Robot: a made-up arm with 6 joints.
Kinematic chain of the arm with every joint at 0, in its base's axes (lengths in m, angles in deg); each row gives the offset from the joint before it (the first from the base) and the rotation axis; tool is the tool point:
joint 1: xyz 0 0 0.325 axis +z
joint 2: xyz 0 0 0 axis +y
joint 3: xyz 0 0 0.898 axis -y
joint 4: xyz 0 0 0 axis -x
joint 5: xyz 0.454 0 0 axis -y
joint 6: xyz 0 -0.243 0 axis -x
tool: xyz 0 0 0
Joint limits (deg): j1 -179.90..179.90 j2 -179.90..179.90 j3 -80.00..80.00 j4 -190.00..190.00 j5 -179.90..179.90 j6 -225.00..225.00
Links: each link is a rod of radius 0.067 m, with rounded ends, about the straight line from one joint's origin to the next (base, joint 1, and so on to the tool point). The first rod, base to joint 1, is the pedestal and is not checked.
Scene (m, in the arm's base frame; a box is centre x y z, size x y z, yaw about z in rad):
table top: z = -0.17
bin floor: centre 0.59 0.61 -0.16 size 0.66 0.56 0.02 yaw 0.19
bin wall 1: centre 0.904 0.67 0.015 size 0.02 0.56 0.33 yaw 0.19
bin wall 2: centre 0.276 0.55 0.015 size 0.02 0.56 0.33 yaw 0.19
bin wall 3: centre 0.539 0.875 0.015 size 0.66 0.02 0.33 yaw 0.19
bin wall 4: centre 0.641 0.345 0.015 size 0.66 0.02 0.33 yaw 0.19
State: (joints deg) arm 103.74 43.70 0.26 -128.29 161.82 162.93
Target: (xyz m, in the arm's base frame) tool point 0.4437 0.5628 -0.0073
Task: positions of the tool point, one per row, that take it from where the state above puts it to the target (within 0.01 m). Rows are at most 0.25 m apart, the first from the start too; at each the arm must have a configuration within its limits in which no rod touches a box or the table.
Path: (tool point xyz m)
1: -0.1228 0.7954 0.4826
2: 0.0911 0.7704 0.4463
3: 0.2846 0.6897 0.4145
4: 0.4437 0.5628 0.3872
5: 0.4600 0.5797 0.2594
6: 0.4602 0.5798 0.1265
7: 0.4437 0.5628 -0.0073

